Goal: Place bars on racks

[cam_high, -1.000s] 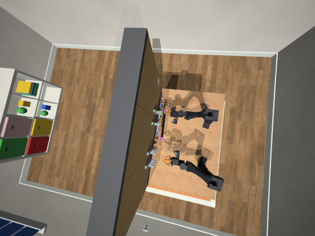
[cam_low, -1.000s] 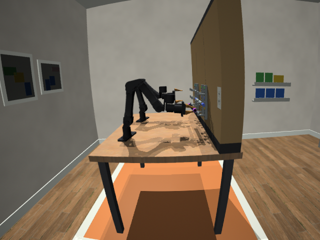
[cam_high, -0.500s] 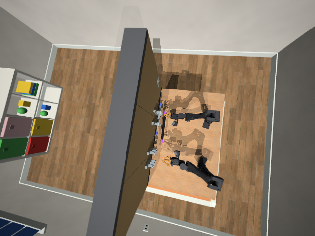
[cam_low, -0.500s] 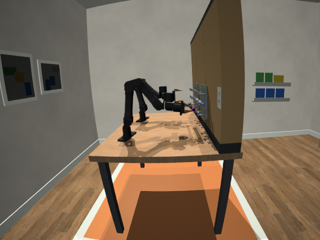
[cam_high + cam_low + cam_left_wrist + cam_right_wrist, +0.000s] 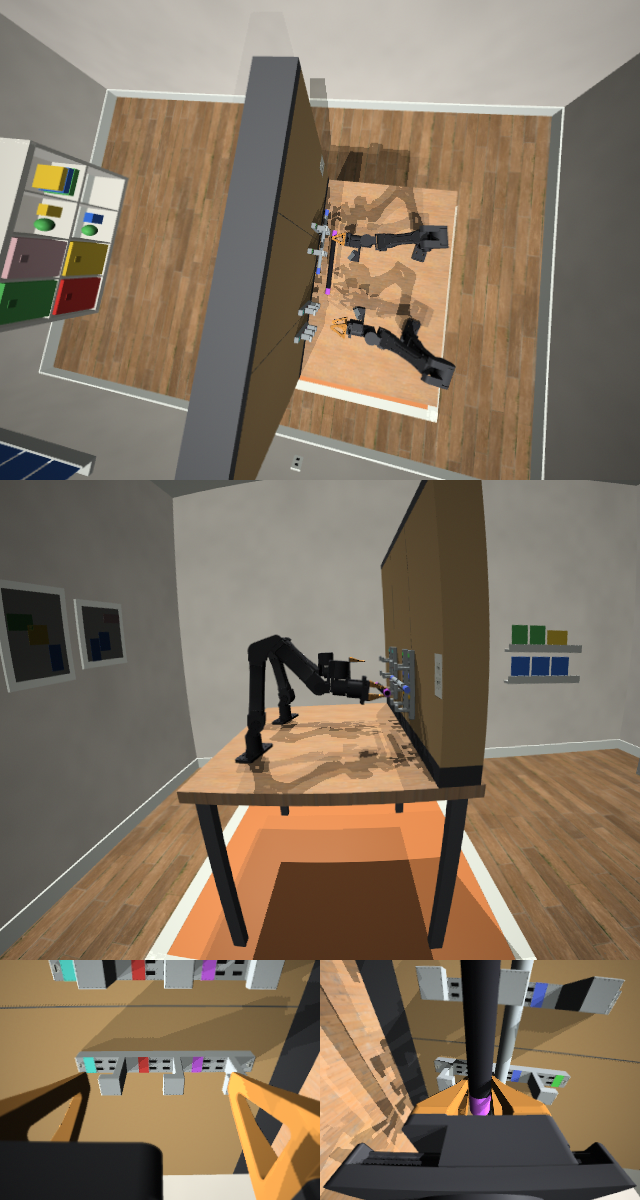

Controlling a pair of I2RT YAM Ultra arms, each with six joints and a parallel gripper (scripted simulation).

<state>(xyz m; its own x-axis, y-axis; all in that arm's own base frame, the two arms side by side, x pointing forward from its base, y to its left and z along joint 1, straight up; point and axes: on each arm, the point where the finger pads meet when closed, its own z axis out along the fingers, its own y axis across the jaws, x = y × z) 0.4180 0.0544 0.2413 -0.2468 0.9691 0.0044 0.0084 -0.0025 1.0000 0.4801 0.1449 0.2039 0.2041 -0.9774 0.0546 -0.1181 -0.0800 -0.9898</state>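
Now: the blue-ended bar 5 cm ahead of my right hand, 3 cm to the left of it and 3 cm above it. The rest, counted from my right hand: brown wall panel (22 cm to the left, 22 cm above, 15 cm ahead); purple-ended bar (13 cm to the left, 1 cm below, 1 cm behind).
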